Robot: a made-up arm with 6 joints. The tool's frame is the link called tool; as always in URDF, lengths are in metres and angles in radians. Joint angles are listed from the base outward.
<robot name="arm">
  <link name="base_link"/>
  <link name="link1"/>
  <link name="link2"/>
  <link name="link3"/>
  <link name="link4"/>
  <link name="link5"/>
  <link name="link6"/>
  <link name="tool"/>
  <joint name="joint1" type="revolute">
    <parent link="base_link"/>
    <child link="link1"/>
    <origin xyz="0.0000 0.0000 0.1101" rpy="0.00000 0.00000 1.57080"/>
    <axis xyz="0 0 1"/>
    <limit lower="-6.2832" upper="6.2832"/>
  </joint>
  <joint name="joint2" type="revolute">
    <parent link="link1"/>
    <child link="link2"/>
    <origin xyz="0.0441 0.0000 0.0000" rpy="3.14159 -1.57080 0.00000"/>
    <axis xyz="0 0 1"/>
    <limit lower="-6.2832" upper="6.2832"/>
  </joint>
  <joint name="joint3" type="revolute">
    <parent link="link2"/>
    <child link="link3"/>
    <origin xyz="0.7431 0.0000 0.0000" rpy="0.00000 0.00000 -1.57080"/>
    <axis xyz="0 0 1"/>
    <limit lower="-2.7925" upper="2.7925"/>
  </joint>
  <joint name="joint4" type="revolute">
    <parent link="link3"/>
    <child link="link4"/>
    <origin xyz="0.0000 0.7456 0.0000" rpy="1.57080 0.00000 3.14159"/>
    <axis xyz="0 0 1"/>
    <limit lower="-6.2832" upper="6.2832"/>
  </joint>
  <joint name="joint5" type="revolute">
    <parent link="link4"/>
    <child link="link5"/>
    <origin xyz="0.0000 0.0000 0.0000" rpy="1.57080 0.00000 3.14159"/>
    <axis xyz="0 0 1"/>
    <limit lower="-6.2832" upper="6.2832"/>
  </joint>
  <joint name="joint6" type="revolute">
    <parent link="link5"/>
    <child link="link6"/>
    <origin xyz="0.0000 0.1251 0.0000" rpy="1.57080 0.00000 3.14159"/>
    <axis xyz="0 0 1"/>
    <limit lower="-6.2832" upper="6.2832"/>
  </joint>
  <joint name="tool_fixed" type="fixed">
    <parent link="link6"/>
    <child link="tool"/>
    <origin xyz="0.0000 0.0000 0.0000"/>
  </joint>
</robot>
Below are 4 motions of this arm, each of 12 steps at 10 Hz.
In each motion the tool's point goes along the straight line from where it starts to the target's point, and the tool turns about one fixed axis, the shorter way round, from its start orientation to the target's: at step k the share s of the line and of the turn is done. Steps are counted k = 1, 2, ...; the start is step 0. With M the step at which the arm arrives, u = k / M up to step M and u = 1 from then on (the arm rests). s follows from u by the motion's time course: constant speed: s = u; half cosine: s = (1 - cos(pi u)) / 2; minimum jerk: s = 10 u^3 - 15 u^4 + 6 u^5.
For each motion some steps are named. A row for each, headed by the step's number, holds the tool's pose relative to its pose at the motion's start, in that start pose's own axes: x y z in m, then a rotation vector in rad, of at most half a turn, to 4 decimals.
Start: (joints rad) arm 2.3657 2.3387 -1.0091 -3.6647 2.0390 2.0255
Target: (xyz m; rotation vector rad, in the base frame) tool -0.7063 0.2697 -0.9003 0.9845 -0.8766 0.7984
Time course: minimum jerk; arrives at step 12
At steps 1, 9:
1: -0.0039 -0.0025 -0.0005 -0.0010 -0.0026 -0.0008
9: -0.6945 -0.4364 -0.0807 -0.1775 -0.4630 -0.1408

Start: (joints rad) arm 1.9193 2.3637 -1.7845 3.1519 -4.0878 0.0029
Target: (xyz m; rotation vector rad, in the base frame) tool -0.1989 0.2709 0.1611 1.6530 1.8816 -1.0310
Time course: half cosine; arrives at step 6
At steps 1, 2, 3, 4, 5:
1: 0.0011 -0.0037 0.0323 0.0279 0.0468 -0.0070
2: 0.0040 -0.0138 0.1207 0.1042 0.1745 -0.0262
3: 0.0081 -0.0277 0.2414 0.2084 0.3490 -0.0523
4: 0.0121 -0.0415 0.3622 0.3125 0.5234 -0.0785
5: 0.0151 -0.0517 0.4505 0.3888 0.6512 -0.0976

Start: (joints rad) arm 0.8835 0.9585 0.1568 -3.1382 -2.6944 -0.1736
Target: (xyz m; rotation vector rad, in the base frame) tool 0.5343 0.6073 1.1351 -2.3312 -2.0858 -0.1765
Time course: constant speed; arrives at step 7
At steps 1, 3, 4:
1: -0.0771 -0.0033 -0.0066 -0.0426 0.1039 -0.0538
3: -0.2314 -0.0100 -0.0199 -0.1278 0.3116 -0.1614
4: -0.3085 -0.0133 -0.0265 -0.1704 0.4154 -0.2152

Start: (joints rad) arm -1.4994 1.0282 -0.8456 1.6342 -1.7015 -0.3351
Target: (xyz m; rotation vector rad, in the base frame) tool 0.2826 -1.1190 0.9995 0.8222 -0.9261 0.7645
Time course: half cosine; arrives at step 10
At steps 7, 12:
7: -0.0232 -0.3519 -0.1872 0.6315 0.6681 0.2582
12: -0.0293 -0.4433 -0.2357 0.7954 0.8415 0.3253

